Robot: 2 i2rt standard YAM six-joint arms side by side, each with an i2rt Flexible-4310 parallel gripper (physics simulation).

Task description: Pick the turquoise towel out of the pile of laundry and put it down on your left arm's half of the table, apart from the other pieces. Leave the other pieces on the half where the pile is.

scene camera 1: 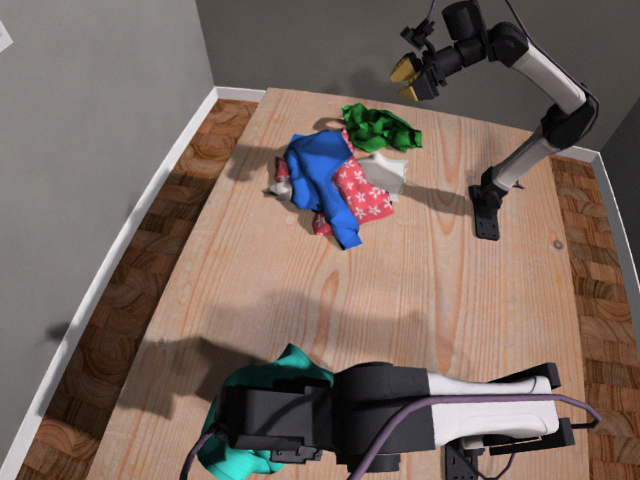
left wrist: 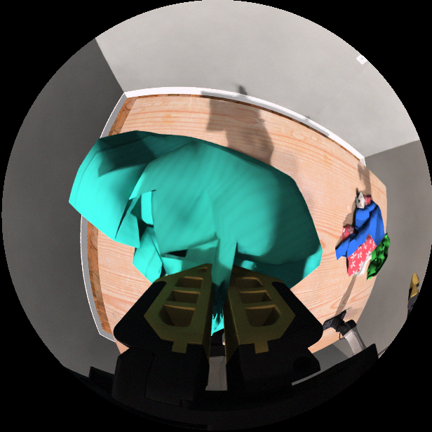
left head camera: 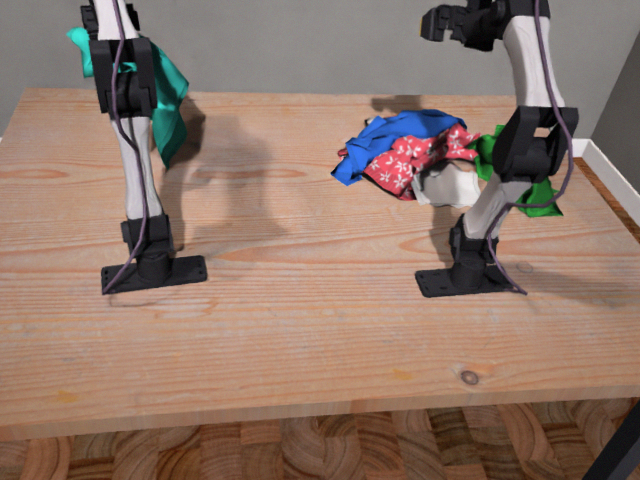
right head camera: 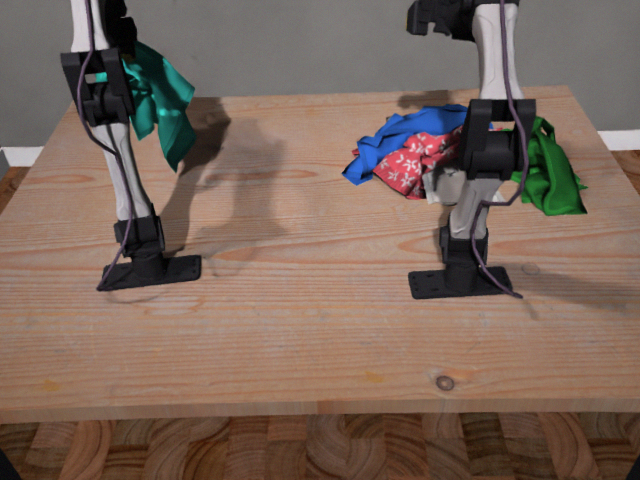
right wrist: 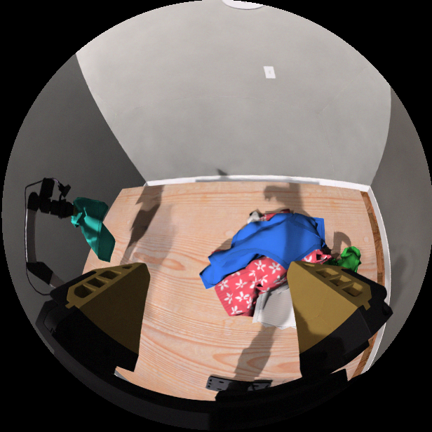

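The turquoise towel (left head camera: 168,103) (right head camera: 173,98) (scene camera 1: 237,459) (left wrist: 210,200) (right wrist: 95,225) hangs in the air over the table's left half in the left head camera. My left gripper (left wrist: 217,269) (right wrist: 76,212) is shut on a bunched part of it; in scene camera 1 the arm hides these fingertips. My right gripper (scene camera 1: 403,85) (right wrist: 217,272) is open and empty, raised above the table beyond the pile. The pile holds a blue piece (left head camera: 413,126) (right head camera: 429,121) (scene camera 1: 315,165) (left wrist: 369,222) (right wrist: 280,240) on top of a red flowered piece (left head camera: 398,165) (right head camera: 408,167) (scene camera 1: 361,196) (right wrist: 245,290).
A white piece (left head camera: 449,186) (scene camera 1: 385,173) (right wrist: 275,307) lies at the pile's edge. A green piece (left head camera: 540,196) (right head camera: 553,180) (scene camera 1: 379,129) (right wrist: 348,258) lies beside the pile, partly behind my right arm in the left head camera. Grey walls stand behind the wooden table (left head camera: 310,335) (right head camera: 289,335) (scene camera 1: 392,299).
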